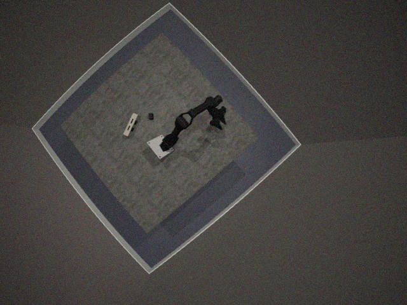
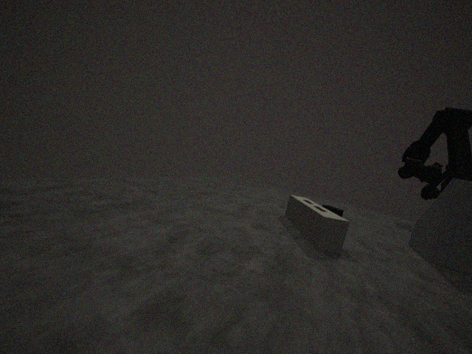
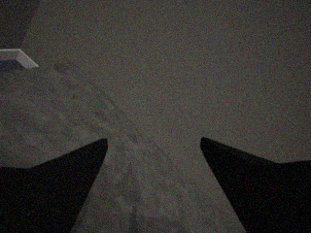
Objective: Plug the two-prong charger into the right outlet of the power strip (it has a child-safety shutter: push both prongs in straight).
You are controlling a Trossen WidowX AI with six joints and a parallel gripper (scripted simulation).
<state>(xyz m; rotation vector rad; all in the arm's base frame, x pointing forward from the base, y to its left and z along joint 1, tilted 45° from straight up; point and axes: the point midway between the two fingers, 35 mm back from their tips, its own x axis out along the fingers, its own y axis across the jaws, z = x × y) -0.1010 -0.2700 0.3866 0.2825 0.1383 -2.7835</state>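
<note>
My gripper tip is 44 cm short of the two-prong charger, 43 cm to the right of it and 16 cm above it.
</note>
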